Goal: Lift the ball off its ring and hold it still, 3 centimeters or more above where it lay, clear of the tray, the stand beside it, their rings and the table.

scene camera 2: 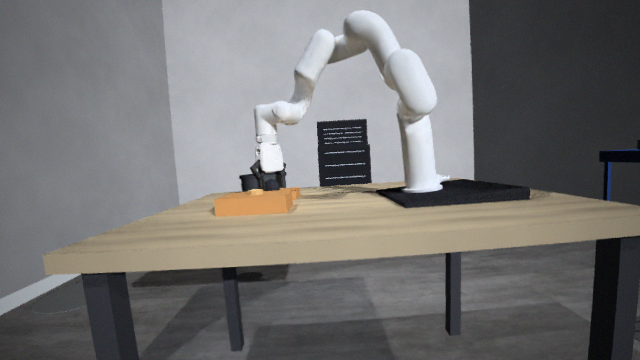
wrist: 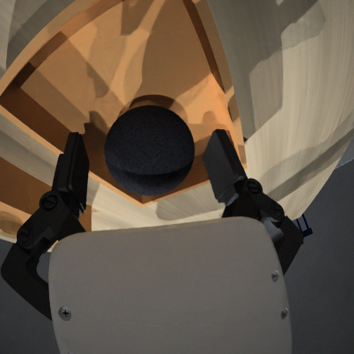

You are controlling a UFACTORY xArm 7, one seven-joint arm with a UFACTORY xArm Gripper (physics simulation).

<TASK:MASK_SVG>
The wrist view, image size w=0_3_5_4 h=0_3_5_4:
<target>my gripper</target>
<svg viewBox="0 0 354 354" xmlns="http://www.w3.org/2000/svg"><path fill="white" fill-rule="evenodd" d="M224 129L212 131L202 155L214 197L218 200L218 203L225 203L221 218L139 228L92 231L84 230L77 220L79 214L83 214L83 209L86 209L88 156L81 133L78 133L78 131L68 133L65 150L58 155L51 190L41 195L39 208L18 229L16 234L17 240L15 243L13 242L0 268L1 277L25 301L53 322L53 330L60 354L291 354L291 317L283 275L287 268L289 268L291 261L303 242L303 234L287 215L284 216L282 206L262 192L261 184L254 178L247 178L240 159ZM58 240L51 250L47 283L37 274L37 263L41 254L44 254Z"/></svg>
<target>dark ball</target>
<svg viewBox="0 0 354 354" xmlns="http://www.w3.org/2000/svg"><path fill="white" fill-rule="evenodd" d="M140 105L121 114L110 126L104 144L105 164L114 181L121 185L122 188L138 195L160 195L175 188L188 175L195 155L194 140L188 125L175 112L159 105Z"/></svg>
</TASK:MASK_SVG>
